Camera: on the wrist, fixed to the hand. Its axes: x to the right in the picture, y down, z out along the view.
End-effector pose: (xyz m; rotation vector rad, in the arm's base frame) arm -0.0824 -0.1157 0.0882 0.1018 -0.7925 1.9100
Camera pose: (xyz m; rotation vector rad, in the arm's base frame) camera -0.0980 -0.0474 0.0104 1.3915 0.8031 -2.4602
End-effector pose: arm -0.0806 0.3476 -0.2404 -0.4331 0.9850 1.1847
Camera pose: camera -0.1477 0.3057 -0.3090 0.2615 -1.5503 -2.6658
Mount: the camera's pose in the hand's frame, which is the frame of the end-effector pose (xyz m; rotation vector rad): 0.0295 0.0324 -0.0951 -0.3991 0.5319 1.5098
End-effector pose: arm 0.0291 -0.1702 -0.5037 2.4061 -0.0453 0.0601
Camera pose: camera 0.0540 -0.1309 -0.4099 1.3978 -1.4133 1.2025
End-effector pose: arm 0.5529 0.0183 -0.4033 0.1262 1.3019 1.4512
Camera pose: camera 0.4566 -0.0109 -0.4322 -0.4650 -1.0368 -2.5917
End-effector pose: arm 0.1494 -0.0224 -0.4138 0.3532 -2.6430 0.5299
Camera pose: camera 0.1464 0.0414 -0.3308 -1.7186 -1.9337 0.3561
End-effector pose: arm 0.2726 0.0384 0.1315 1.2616 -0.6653 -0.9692
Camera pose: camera 0.3751 0.0580 0.1402 0.3429 -0.7091 0.4709
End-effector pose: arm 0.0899 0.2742 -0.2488 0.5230 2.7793 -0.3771
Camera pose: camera 0.0543 0.3415 -0.1769 -2.4232 -1.8398 -0.6931
